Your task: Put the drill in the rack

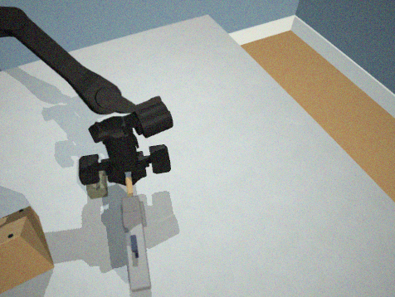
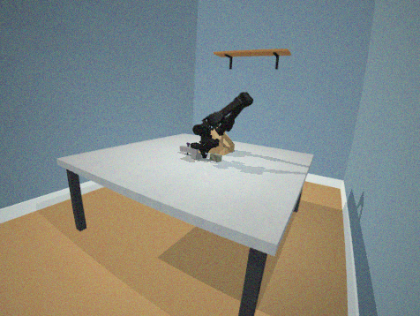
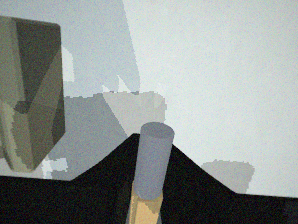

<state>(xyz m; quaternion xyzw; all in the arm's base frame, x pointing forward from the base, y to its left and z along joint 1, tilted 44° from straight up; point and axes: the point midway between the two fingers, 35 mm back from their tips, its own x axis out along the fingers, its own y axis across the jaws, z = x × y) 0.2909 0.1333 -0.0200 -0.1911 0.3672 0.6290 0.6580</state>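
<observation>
The rack is 70 mm behind my gripper tip and 40 mm to the left of it. Round my gripper tip: grey block (40 mm behind, 140 mm to the right, 10 mm above); then drill (10 mm behind, 40 mm to the right, 30 mm above); then dark blue key (40 mm behind, 160 mm to the right, 30 mm above).
</observation>
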